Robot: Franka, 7 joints.
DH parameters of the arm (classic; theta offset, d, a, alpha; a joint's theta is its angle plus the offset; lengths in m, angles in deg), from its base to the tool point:
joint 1: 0 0.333 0 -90
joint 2: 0 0 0 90
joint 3: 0 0.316 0.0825 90
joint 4: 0 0 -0.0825 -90
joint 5: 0 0.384 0 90
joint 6: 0 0 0.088 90
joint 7: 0 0.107 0 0
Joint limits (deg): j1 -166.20..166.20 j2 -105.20..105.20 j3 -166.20..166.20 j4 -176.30..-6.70 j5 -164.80..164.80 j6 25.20..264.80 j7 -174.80..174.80
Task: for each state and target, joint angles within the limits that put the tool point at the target. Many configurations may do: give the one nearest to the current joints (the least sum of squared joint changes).
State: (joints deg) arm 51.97 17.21 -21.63 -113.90 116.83 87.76 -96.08
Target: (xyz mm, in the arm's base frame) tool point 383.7 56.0 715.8
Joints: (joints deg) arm 35.35 -29.63 -33.36 -126.48 110.39 70.81 -96.08
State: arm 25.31 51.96 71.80 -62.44 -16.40 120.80 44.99
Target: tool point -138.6 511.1 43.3
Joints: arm 45.55 77.34 55.34 -105.01 -16.53 108.50 44.99
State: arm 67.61 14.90 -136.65 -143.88 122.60 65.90 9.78
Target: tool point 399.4 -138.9 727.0
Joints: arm 84.66 38.07 -140.27 -121.52 127.19 57.42 9.78
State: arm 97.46 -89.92 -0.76 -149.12 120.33 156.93 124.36
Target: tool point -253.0 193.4 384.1
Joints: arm 118.41 -47.23 30.25 -168.00 120.78 143.23 124.36
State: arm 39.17 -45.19 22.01 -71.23 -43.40 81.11 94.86
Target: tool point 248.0 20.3 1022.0
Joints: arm 29.82 -25.82 -2.82 -65.65 -49.14 90.06 94.86
